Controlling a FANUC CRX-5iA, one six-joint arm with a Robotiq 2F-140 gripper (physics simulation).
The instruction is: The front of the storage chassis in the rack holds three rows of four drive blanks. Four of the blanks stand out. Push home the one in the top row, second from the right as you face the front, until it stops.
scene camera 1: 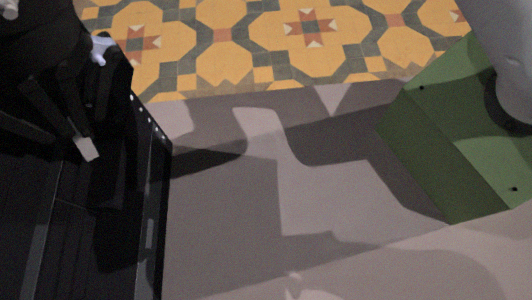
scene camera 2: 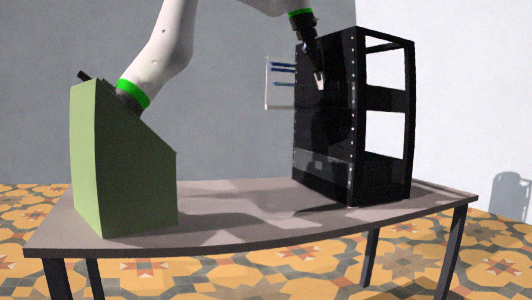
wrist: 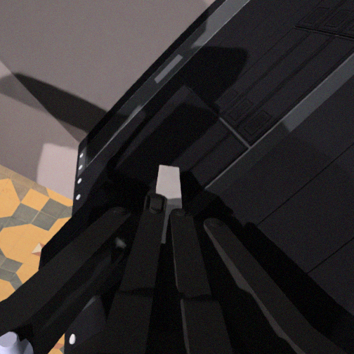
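Seen in the pictures: gripper, fingertip midpoint: (scene camera 1: 88,150) (scene camera 2: 322,89); arm's base at its link origin: (scene camera 2: 117,116).
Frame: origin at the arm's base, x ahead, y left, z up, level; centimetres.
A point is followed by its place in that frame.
Observation:
My gripper (scene camera 1: 87,148) @(x 70.4, y 15.0, z 10.2 cm) (scene camera 2: 319,80) @(x 70.4, y 15.0, z 10.2 cm) (wrist: 166,181) is shut and empty, with its pale fingertips together at the front of the storage chassis (scene camera 2: 341,96) @(x 69.9, y -0.3, z 7.3 cm) in the black rack (scene camera 1: 162,210) @(x 73.3, y 15.6, z -25.5 cm) (scene camera 2: 359,115) @(x 75.3, y -3.3, z 1.5 cm). A dark block-like drive blank (scene camera 1: 106,175) @(x 69.5, y 17.2, z 6.6 cm) (wrist: 160,132) stands out beside the fingertips. Flush blank fronts with faint outlines (wrist: 257,124) show farther along in the wrist view. The front is very dark, and the fingers and their shadow cover part of the top row. I cannot tell which blank the tips face, whether they touch it, or how far it stands out.
The green pedestal (scene camera 1: 415,150) @(x 12.4, y 2.1, z -21.3 cm) (scene camera 2: 135,185) @(x 7.2, y -14.8, z -16.9 cm) carries the arm at the other end of the table (scene camera 1: 220,210) @(x 60.1, y 14.7, z -29.7 cm) (scene camera 2: 210,239) @(x 25.9, y -19.5, z -29.7 cm). A pale panel with blue bars (scene camera 2: 280,97) shows beside the rack. Rack posts with pale screws (wrist: 80,167) run close to the fingers.

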